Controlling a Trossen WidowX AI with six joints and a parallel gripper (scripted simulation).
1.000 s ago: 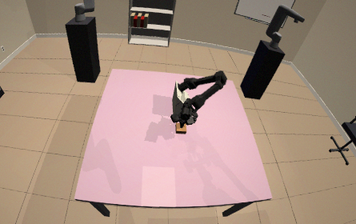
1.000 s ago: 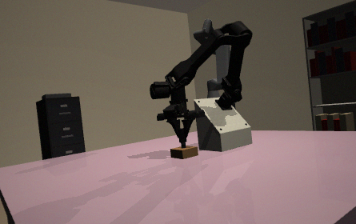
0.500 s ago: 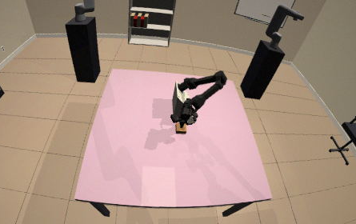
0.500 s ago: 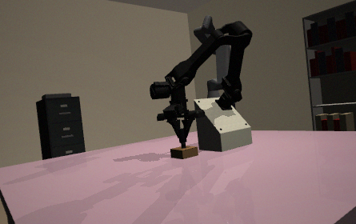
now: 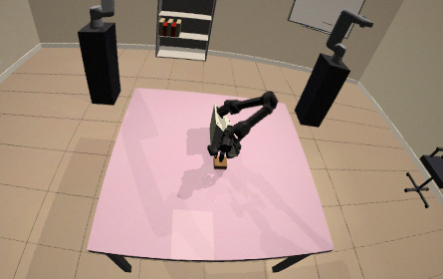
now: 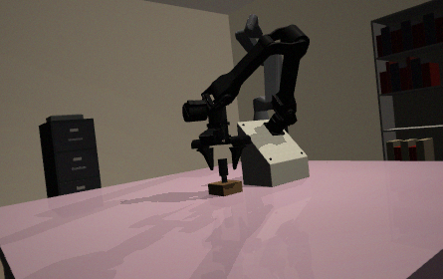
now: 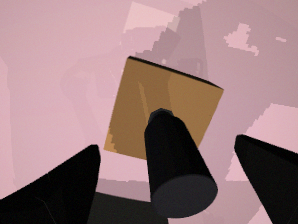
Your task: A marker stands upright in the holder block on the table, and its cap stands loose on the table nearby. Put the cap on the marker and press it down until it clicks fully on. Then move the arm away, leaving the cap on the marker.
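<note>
Right now my gripper tip is 1 cm below the black cap. From my gripper tip the other things lie so: tan holder block 6 cm below.
</note>
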